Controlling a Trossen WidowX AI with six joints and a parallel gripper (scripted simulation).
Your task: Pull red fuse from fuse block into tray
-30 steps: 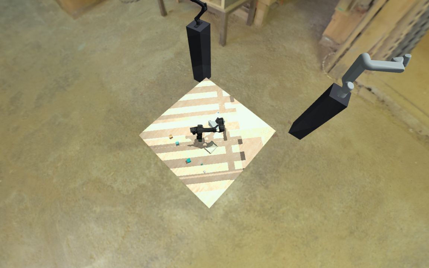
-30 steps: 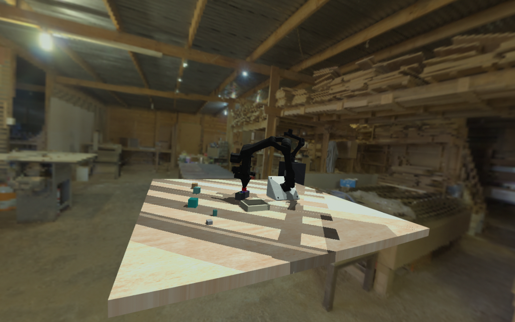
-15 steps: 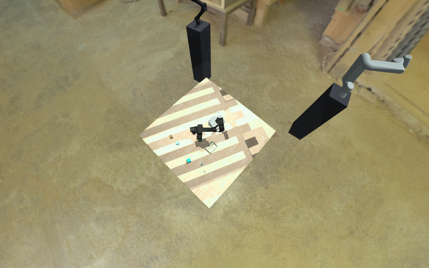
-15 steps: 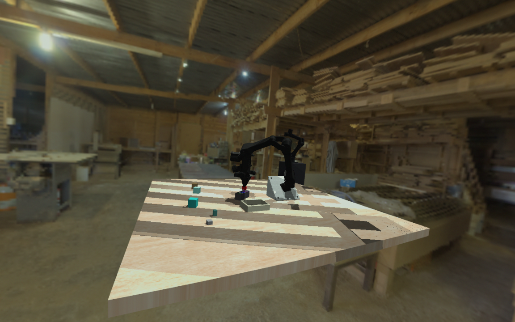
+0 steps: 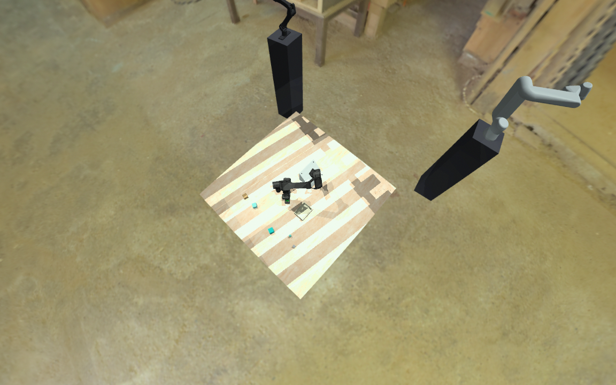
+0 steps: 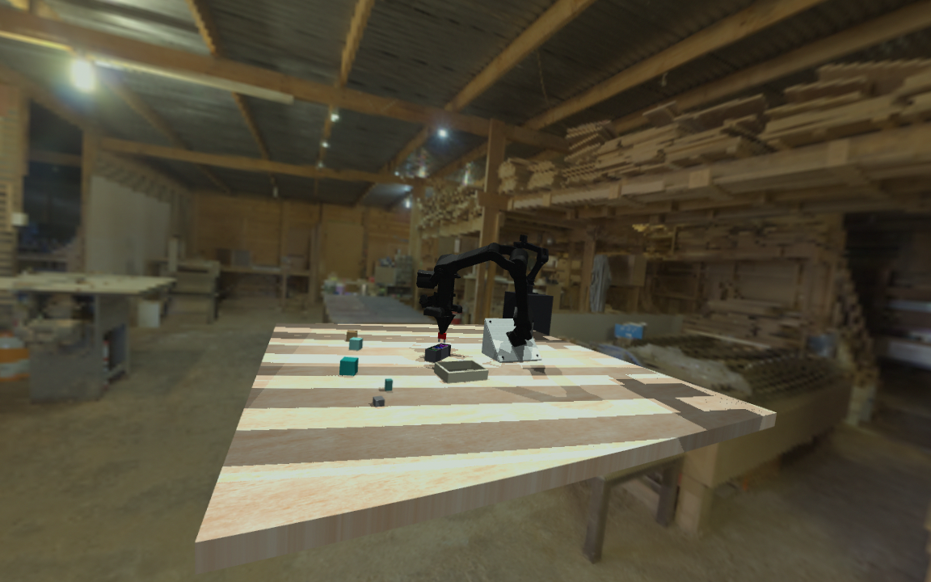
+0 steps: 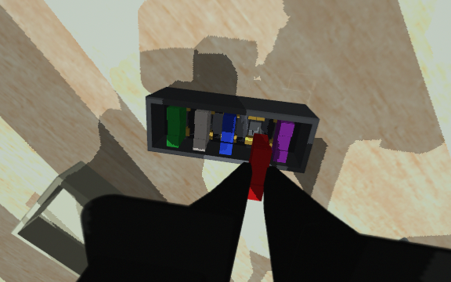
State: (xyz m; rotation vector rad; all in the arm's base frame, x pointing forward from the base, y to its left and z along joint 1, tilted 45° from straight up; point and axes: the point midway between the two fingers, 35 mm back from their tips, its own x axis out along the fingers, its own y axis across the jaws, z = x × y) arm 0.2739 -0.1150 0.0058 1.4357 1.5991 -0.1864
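My gripper tip is 20 cm to the right of the grey tray, 8 cm above it and 5 cm short of it. Also, from my gripper tip: red fuse (1 cm below); then blue fuse (6 cm below, 2 cm ahead, 1 cm to the left); then purple fuse (6 cm below, 2 cm behind, 1 cm to the right).
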